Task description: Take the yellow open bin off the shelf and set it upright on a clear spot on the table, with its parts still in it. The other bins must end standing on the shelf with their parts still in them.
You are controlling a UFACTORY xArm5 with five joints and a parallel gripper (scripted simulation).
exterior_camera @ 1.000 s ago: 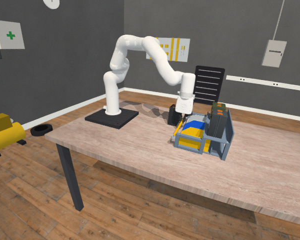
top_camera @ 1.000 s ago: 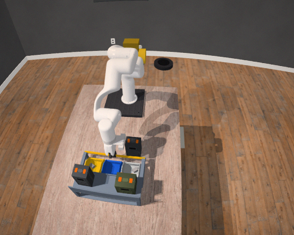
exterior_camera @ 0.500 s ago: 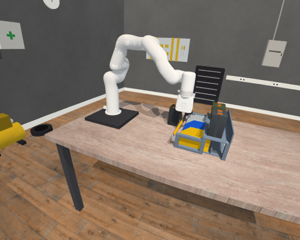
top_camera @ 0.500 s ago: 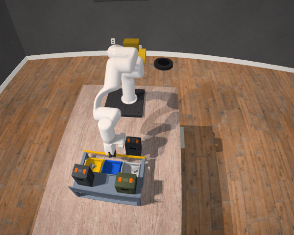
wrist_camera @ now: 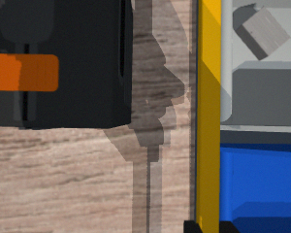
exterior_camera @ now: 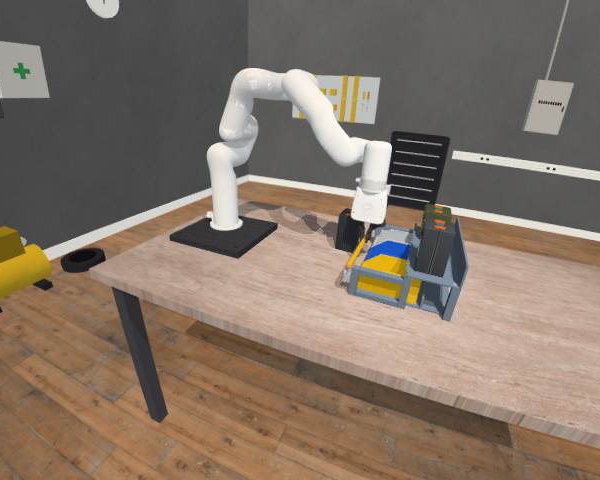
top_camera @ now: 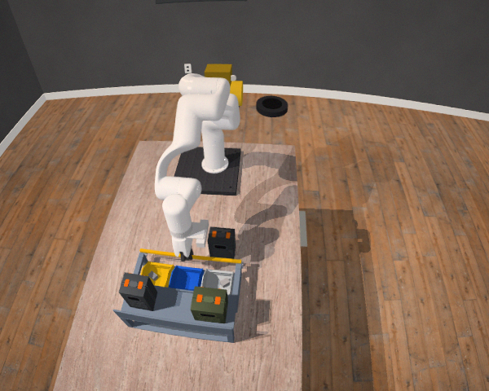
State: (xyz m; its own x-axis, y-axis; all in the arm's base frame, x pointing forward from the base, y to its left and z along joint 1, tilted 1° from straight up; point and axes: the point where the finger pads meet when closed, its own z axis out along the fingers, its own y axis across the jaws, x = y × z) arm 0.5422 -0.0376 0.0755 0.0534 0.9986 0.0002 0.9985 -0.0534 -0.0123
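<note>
My gripper is now 100 mm short of the blue bin, 10 mm to the left of it and 60 mm above it. From my hand the other things lie so: thin yellow rod (20 mm below); yellow open bin (100 mm ahead, 120 mm to the right, 60 mm below); grey shelf (130 mm ahead, 10 mm to the right, 40 mm below).
</note>
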